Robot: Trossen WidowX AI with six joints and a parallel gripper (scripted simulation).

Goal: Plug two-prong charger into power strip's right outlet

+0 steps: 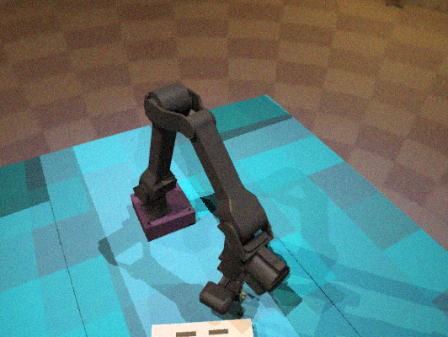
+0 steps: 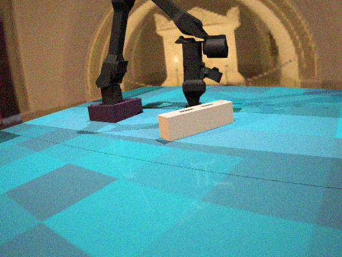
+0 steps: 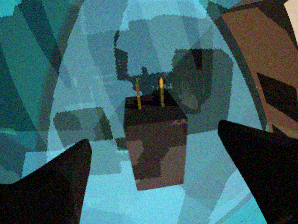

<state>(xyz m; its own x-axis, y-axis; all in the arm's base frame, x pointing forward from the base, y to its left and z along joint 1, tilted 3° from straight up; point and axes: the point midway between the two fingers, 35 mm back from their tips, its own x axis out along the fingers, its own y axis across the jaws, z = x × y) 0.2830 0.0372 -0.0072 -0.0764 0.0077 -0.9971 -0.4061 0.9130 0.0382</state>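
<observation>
My gripper tip is 1 cm to the right of the dark two-prong charger and 1 cm short of it.
</observation>
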